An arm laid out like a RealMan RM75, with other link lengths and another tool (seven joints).
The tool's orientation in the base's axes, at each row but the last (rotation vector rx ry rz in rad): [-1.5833, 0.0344, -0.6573]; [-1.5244, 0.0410, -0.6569]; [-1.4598, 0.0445, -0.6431]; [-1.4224, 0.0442, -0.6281]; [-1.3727, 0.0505, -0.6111]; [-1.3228, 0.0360, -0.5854]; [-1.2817, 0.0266, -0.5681]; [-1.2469, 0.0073, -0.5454]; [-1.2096, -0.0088, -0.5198]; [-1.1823, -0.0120, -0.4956]
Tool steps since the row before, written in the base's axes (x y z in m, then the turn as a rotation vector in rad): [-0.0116, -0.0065, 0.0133, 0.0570, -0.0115, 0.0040]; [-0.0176, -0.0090, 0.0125, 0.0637, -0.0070, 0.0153]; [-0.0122, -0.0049, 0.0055, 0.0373, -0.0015, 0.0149]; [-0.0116, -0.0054, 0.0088, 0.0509, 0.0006, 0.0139]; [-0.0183, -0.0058, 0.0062, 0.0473, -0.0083, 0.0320]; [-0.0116, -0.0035, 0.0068, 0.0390, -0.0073, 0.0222]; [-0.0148, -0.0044, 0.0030, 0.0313, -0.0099, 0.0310]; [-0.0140, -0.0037, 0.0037, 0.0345, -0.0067, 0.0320]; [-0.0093, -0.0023, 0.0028, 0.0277, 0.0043, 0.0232]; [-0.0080, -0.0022, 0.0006, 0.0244, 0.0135, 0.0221]
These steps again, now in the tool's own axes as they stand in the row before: [-0.0019, -0.0155, -0.0105, 0.0535, 0.0184, 0.0139]; [-0.0062, -0.0173, -0.0145, 0.0614, 0.0100, 0.0217]; [-0.0061, -0.0096, -0.0086, 0.0369, 0.0003, 0.0159]; [-0.0045, -0.0126, -0.0079, 0.0471, 0.0064, 0.0229]; [-0.0110, -0.0130, -0.0108, 0.0536, -0.0123, 0.0176]; [-0.0064, -0.0111, -0.0054, 0.0431, -0.0064, 0.0130]; [-0.0101, -0.0092, -0.0079, 0.0401, -0.0177, 0.0108]; [-0.0097, -0.0095, -0.0062, 0.0419, -0.0167, 0.0150]; [-0.0066, -0.0067, -0.0035, 0.0293, -0.0088, 0.0197]; [-0.0062, -0.0042, -0.0037, 0.0227, -0.0064, 0.0266]
